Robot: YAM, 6 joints.
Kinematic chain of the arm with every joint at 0, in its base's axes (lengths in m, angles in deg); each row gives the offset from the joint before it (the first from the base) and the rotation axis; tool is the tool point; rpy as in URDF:
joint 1: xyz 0 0 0.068 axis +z
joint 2: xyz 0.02 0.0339 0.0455 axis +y
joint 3: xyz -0.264 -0.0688 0 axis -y
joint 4: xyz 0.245 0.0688 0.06 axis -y
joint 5: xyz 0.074 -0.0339 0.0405 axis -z
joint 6: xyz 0.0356 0 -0.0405 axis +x
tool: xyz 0 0 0 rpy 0 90 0
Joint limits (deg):
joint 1: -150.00..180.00
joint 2: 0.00..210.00
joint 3: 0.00..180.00
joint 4: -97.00..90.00
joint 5: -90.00..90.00
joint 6: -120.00..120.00
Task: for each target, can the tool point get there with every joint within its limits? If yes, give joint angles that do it. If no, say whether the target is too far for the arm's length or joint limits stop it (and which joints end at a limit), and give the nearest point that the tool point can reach.
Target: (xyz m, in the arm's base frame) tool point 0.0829 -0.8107 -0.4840
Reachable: no: too far | nearest point 0.0537 -0.5254 -0.2483 | short by 0.371 m
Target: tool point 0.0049 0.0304 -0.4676
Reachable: no: joint limits stop it (at a limit: joint 2) | nearest point 0.0144 0.0896 -0.3441 | short by 0.137 m
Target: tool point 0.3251 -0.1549 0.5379
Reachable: yes | joints -29.60 97.34 105.82 34.49 -46.67 39.70
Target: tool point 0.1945 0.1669 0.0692
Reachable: yes | joints 48.07 109.09 40.20 -18.74 68.82 -90.05
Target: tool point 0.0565 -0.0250 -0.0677
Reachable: yes | joints -55.86 176.60 38.08 -48.23 -66.98 35.70
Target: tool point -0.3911 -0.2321 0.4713
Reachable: yes | joints 34.50 25.22 151.29 -9.02 -58.26 -96.12
